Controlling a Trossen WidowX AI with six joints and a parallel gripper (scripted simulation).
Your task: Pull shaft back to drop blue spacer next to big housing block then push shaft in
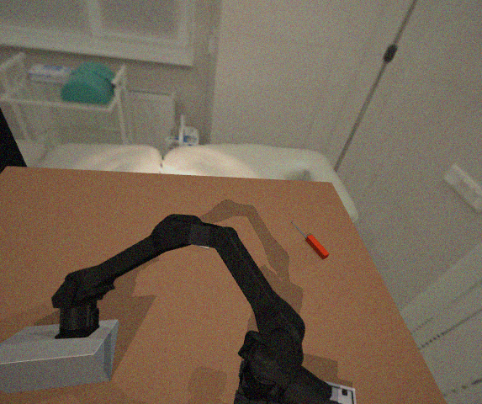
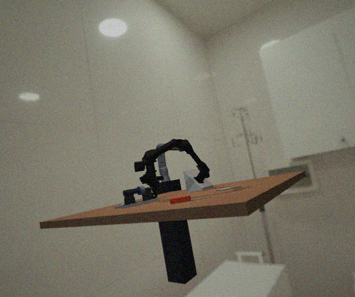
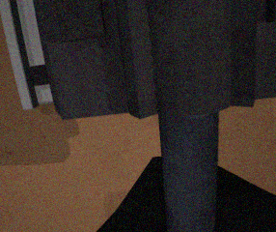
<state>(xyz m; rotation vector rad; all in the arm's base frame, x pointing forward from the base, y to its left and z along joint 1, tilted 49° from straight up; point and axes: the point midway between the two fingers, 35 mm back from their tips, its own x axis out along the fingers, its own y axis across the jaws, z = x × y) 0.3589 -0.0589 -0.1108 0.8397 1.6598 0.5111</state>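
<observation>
The dark shaft is 5 cm ahead of my gripper tip, 3 cm above it and 1 cm to the right of it. Round my gripper tip: white card: 46 cm to the left, 12 cm behind, 4 cm below; blue spacer: 11 cm ahead, 3 cm to the right, 3 cm above; pale grey spacer: 8 cm ahead, 3 cm above, 2 cm to the right.
</observation>
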